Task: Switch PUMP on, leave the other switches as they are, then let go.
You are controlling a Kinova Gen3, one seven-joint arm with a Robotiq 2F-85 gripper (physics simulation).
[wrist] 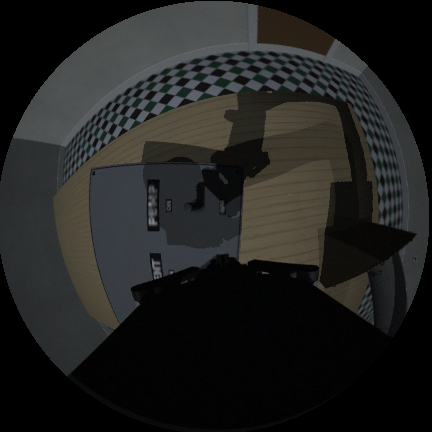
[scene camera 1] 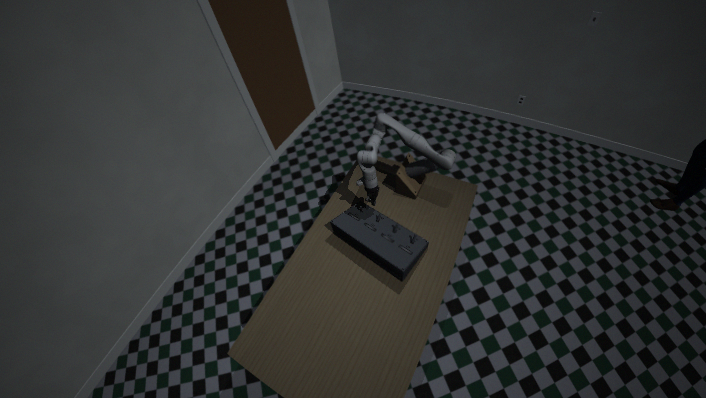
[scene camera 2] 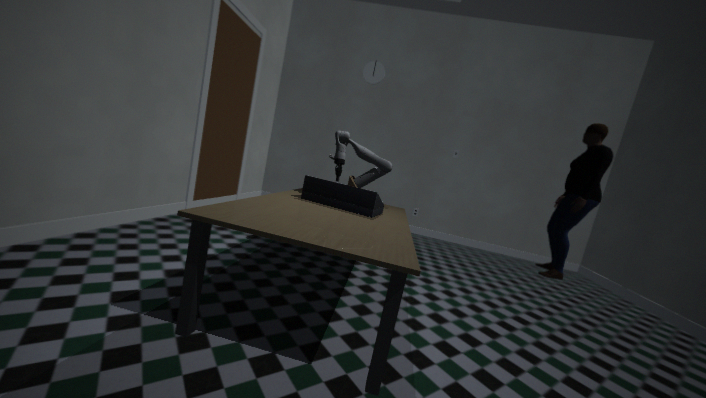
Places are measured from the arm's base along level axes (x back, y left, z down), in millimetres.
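Where they show: gripper, fingertip midpoint: (wrist: 222, 261) (scene camera 1: 373, 204) (scene camera 2: 337, 181); arm's base, link origin: (wrist: 382, 261) (scene camera 1: 410, 170) (scene camera 2: 356, 184).
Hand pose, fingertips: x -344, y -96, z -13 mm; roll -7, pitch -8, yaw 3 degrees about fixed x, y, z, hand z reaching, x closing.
Note:
Things, the pixels of their top centre, and the offset from my fingertips. "pt": a spot on its surface instead. Level surfaces: height alone.
- PUMP label, top centre: (wrist: 151, 205) dx -101, dy -84, dz +31 mm
- PUMP lever, top centre: (wrist: 188, 207) dx -33, dy -70, dz +10 mm
- OFF mark, surface spot: (wrist: 222, 207) pt dx +2, dy -60, dz +73 mm
- second label, top centre: (wrist: 156, 274) dx -125, dy +34, dz +31 mm
- table, surface height: dz +146 mm
The dark switch panel (scene camera 1: 375, 242) (scene camera 2: 340, 195) (wrist: 120, 215) stands on the table. The PUMP label (wrist: 153, 205) shows in the wrist view, with the PUMP lever (wrist: 189, 206) between the ON mark (wrist: 168, 205) and the OFF mark (wrist: 222, 207). The lever's tip appears to lean toward ON; shadow makes its exact tilt hard to read. My gripper (scene camera 1: 373, 204) (scene camera 2: 337, 180) (wrist: 222, 261) is shut and empty, above the panel's back edge near its PUMP end, apart from the PUMP lever. A second label (wrist: 156, 267) is partly hidden by the gripper.
Three other levers, a near one (scene camera 1: 378, 218), a middle one (scene camera 1: 395, 228) and a far one (scene camera 1: 412, 239), stand in a row along the panel. A brown angular wooden block (scene camera 1: 407, 181) is near the arm's base on the table (scene camera 1: 325, 320) (scene camera 2: 280, 220). A person (scene camera 2: 585, 175) stands far right.

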